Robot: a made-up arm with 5 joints.
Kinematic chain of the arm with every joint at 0, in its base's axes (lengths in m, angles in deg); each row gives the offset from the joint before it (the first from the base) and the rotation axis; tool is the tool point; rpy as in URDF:
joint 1: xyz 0 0 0.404 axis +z
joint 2: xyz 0 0 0 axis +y
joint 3: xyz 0.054 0 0.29 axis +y
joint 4: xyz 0.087 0 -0.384 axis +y
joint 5: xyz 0.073 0 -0.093 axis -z
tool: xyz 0 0 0 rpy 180 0 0
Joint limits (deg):
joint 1: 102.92..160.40
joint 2: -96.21..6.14
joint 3: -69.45..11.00
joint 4: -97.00..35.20
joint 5: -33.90..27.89
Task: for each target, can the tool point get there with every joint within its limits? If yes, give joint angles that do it. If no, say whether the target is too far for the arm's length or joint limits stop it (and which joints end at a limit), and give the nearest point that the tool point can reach.
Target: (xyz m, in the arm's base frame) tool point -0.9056 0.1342 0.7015
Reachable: no: too far | nearest point -0.5478 0.1950 0.6210 | short by 0.372 m
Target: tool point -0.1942 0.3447 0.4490
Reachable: yes | joints 119.39 -20.13 -24.37 8.83 1.78
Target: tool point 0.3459 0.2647 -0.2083
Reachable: no: joint limits stop it (at a limit: joint 1, joint 2) | nearest point -0.0311 0.1358 0.1775 | short by 0.555 m
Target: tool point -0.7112 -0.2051 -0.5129
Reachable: no: too far | nearest point -0.2705 0.0963 0.2163 | short by 0.904 m
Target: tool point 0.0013 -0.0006 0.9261
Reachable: yes | joints 155.49 -82.13 -50.53 18.50 -0.77
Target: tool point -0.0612 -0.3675 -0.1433
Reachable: no: joint limits stop it (at a limit: joint 1, joint 2, joint 3, joint 4) | nearest point -0.0242 0.0086 0.1794 | short by 0.497 m
